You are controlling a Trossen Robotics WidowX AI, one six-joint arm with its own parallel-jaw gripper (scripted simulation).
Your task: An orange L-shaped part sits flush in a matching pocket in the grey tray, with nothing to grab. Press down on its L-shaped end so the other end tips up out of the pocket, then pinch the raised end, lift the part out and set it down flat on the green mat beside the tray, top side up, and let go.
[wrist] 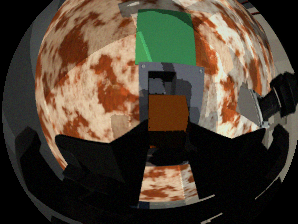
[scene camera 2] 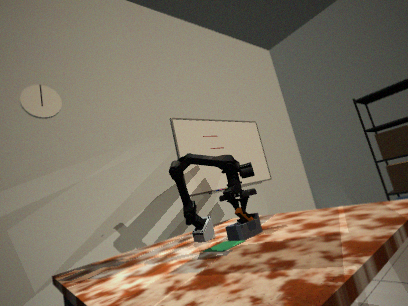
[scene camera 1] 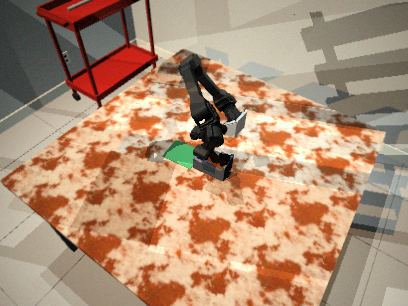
In view: my gripper (wrist: 164, 123) and a green mat (wrist: 160, 38).
